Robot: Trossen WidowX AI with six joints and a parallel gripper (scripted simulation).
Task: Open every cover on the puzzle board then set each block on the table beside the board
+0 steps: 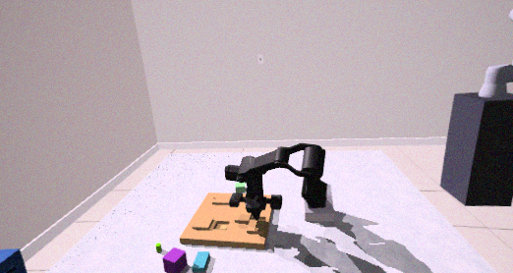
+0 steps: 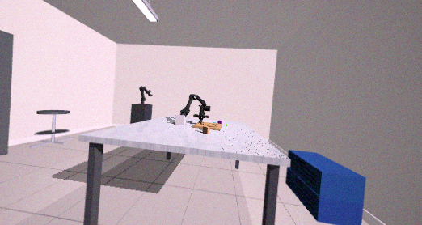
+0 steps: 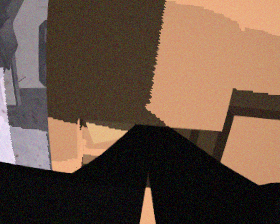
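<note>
The tan wooden puzzle board lies 9 cm ahead of my gripper tip and 5 cm to the right of it.
</note>
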